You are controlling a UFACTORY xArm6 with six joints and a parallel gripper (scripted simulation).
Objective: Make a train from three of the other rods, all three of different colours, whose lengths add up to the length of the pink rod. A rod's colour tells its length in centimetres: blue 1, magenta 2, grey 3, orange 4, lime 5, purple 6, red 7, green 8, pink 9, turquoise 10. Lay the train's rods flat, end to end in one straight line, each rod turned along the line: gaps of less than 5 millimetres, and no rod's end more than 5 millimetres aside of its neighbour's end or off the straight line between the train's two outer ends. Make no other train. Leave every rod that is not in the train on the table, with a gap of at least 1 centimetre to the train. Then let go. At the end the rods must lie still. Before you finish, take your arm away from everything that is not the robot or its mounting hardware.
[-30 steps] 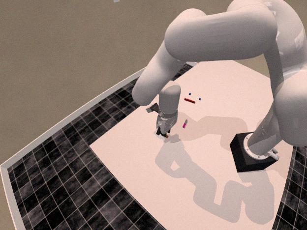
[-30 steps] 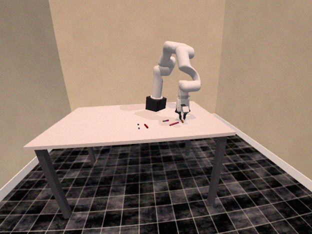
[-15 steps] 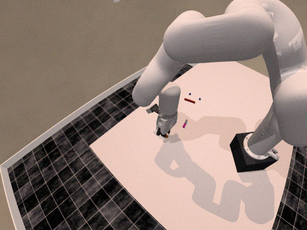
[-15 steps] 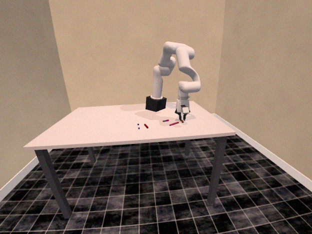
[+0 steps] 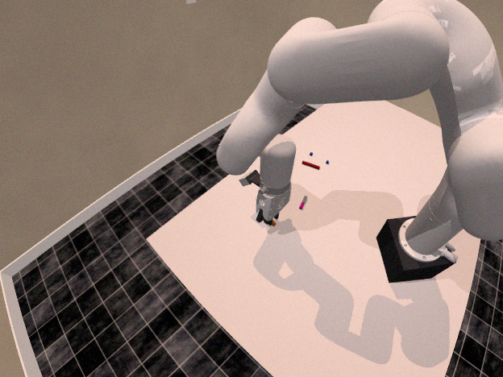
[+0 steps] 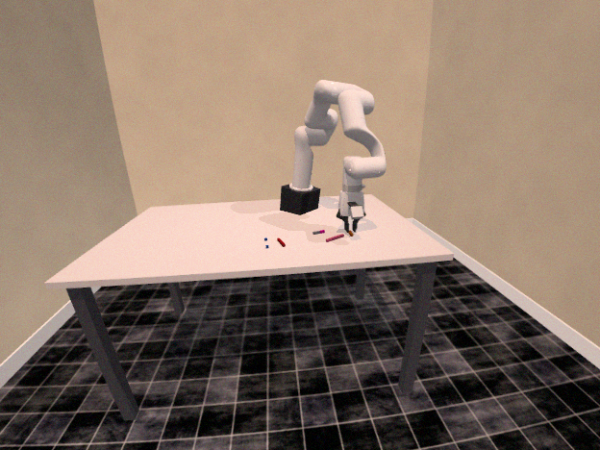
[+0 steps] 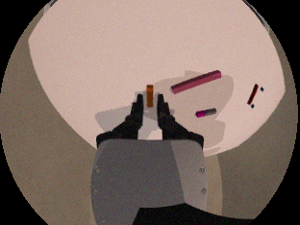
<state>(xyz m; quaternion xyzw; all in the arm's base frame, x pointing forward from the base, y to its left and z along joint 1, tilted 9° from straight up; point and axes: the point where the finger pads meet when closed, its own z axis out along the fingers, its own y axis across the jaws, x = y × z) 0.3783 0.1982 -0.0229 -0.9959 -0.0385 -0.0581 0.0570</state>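
The orange rod is 3 cm below my hand. Also, from my hand: magenta rod 3 cm behind, 12 cm to the right, 3 cm below; grey rod 2 cm behind, 14 cm to the right, 3 cm below; pink rod 4 cm ahead, 7 cm to the right, 3 cm below.
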